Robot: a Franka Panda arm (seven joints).
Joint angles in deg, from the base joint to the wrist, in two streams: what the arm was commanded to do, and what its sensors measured. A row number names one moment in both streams.
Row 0, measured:
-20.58, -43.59, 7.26, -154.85, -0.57, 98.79, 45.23
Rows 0 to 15, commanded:
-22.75, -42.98, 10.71, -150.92, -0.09, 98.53, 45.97
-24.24, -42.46, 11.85, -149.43, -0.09, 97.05, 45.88
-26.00, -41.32, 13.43, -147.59, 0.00, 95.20, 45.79
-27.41, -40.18, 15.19, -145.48, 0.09, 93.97, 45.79
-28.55, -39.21, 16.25, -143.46, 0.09, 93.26, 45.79
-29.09, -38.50, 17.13, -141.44, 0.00, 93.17, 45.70
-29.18, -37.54, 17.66, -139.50, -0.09, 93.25, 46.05
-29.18, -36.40, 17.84, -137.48, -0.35, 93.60, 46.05
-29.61, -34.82, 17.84, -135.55, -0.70, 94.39, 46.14
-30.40, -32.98, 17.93, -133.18, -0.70, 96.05, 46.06
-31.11, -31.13, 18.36, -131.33, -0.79, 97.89, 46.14
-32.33, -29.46, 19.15, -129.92, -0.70, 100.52, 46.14
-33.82, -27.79, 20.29, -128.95, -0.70, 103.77, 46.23
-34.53, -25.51, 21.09, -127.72, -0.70, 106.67, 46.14
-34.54, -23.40, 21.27, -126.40, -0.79, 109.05, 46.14
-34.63, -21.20, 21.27, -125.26, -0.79, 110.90, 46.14
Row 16, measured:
-32.58, -28.99, 19.12, -130.52, -0.53, 105.93, 45.24
